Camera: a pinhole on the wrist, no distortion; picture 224 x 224 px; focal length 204.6 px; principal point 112.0 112.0 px. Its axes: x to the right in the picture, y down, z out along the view. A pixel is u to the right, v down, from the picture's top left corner.
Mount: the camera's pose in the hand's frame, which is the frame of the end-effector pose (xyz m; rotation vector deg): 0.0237 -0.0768 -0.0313 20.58 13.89 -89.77
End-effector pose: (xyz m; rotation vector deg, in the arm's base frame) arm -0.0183 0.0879 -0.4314 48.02 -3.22 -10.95
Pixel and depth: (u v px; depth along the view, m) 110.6 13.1 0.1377
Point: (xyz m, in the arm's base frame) -0.1002 -0.0510 -0.4616
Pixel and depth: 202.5 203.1 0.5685
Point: 0.0800 -0.6086 -0.5515
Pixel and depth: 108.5 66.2 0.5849
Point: -0.2706 -0.4367 -0.2992
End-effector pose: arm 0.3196 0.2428 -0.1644 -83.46 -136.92 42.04
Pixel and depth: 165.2 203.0 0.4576
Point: -0.2101 0.1711 -0.2833
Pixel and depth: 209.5 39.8 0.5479
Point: -0.1378 -0.2422 -0.1843
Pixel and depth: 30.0 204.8 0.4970
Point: -0.0791 0.2480 -0.5664
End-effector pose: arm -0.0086 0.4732 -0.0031 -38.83 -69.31 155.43
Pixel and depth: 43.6 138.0 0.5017
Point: -0.2798 0.2190 0.3522
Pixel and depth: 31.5 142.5 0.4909
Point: -0.2866 0.2029 0.3288
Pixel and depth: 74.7 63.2 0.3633
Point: -0.0815 0.3290 0.3263
